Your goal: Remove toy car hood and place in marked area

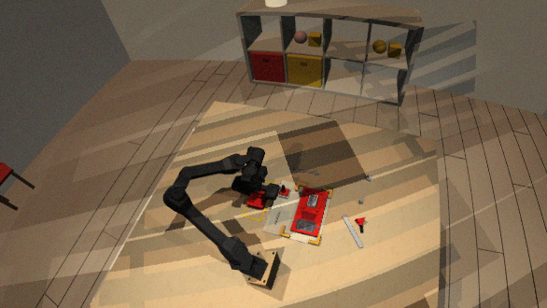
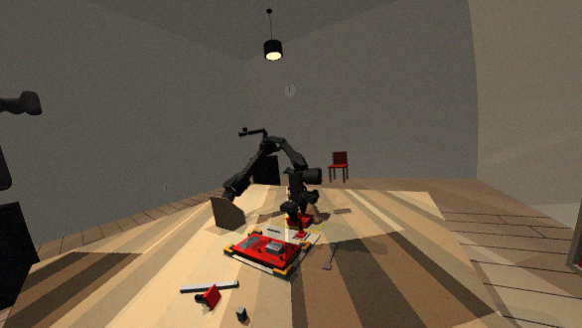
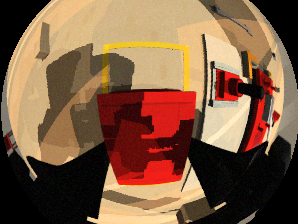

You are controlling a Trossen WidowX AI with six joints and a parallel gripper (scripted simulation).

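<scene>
Now: the red hood 1 cm above my gripper tip. The rest, counted from my gripper tip: grey ruler 41 cm to the right, 1 cm below.
</scene>
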